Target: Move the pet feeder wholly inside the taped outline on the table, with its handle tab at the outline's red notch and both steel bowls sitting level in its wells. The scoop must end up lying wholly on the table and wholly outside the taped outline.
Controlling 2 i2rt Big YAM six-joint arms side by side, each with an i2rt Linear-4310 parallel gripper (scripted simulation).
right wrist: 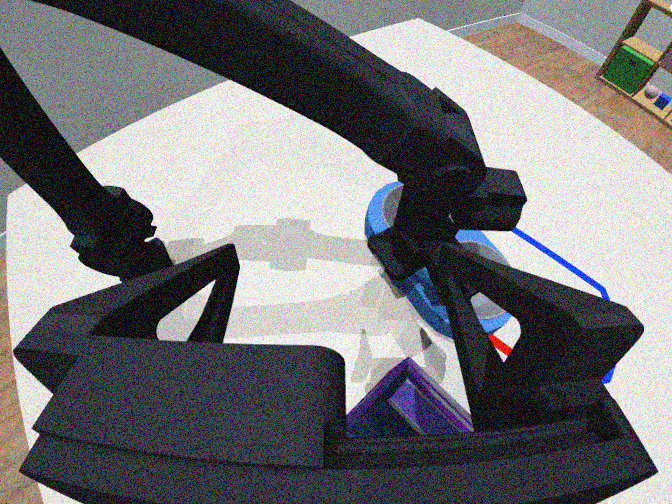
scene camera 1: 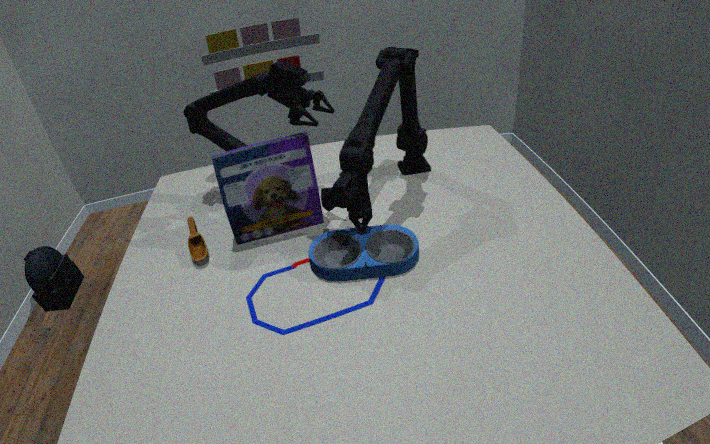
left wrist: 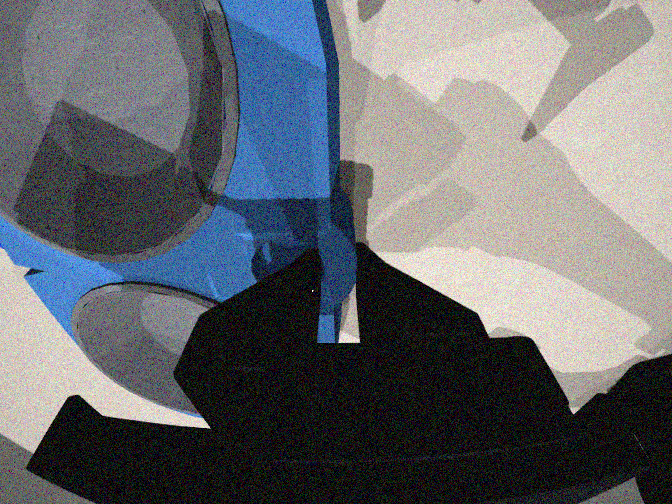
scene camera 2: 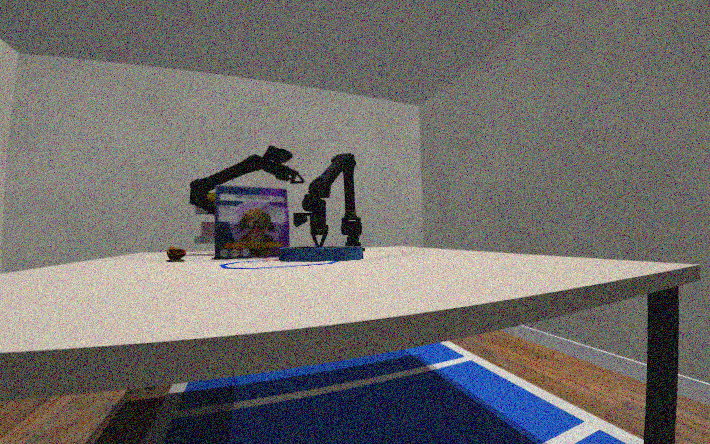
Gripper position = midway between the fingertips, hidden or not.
In view: the left gripper (left wrist: 338,254), the right gripper (scene camera 1: 326,118) and a blue pet feeder (scene camera 1: 365,267).
The blue pet feeder shows as well in the right wrist view (right wrist: 418,288), in the left wrist view (left wrist: 284,183) and in scene camera 2 (scene camera 2: 315,254). The left gripper is seen too in the right wrist view (right wrist: 398,272). The right gripper is seen too in the right wrist view (right wrist: 338,254).
